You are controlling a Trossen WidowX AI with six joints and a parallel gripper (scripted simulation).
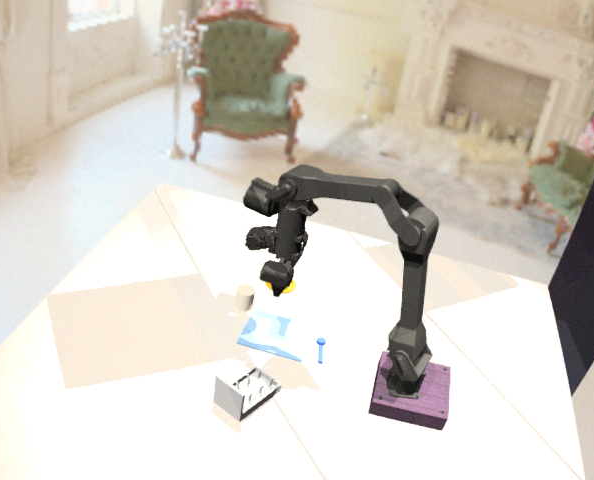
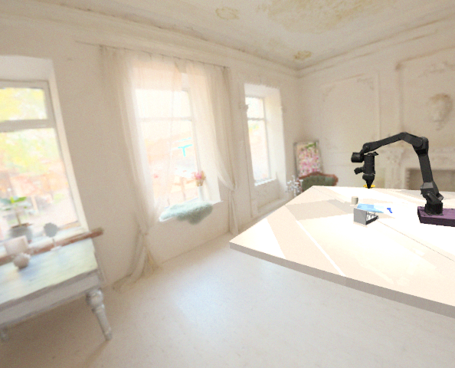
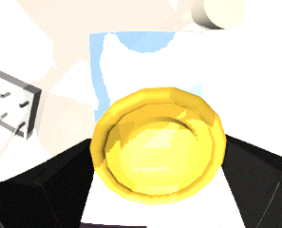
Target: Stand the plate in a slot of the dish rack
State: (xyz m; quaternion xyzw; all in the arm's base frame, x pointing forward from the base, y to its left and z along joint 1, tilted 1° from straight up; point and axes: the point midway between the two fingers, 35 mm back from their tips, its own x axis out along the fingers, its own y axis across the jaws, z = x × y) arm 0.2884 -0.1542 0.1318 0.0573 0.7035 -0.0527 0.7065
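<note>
My gripper tip is 210 mm to the right of the grey dish rack, 110 mm above it and 30 mm short of it. The rest, counted from my gripper tip: white cup (110 mm below, 80 mm to the right, 80 mm ahead); yellow plate (10 mm above); light blue mat (130 mm below, 10 mm behind).
</note>
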